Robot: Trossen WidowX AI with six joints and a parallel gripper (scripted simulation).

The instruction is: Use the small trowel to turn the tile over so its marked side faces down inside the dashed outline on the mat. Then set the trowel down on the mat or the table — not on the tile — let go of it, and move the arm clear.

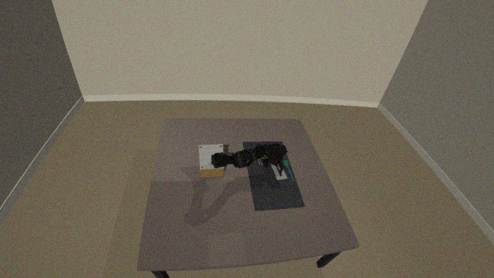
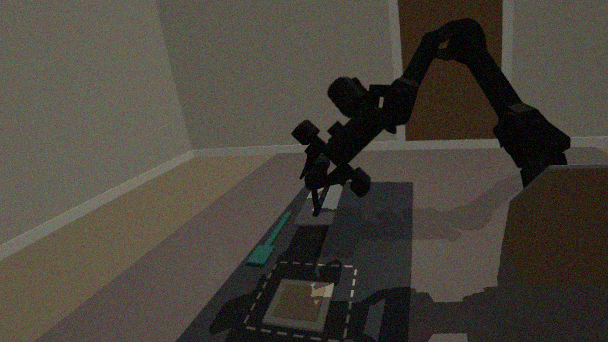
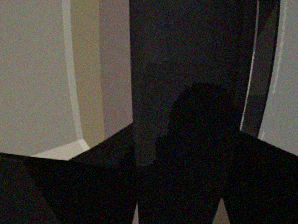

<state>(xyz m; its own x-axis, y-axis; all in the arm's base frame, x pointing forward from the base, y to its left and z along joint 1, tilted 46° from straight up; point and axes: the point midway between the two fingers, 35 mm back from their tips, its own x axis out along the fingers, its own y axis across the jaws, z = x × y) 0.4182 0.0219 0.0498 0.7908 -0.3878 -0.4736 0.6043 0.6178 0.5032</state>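
The small trowel lies 30 mm behind my gripper tip and 10 mm below it. The rest, counted from my gripper tip: dark mat (150 mm below, 50 mm behind, 20 mm to the left); then teal flat tool (130 mm below, 90 mm ahead, 40 mm to the left); then tile (200 mm to the left, 130 mm below, 40 mm behind).
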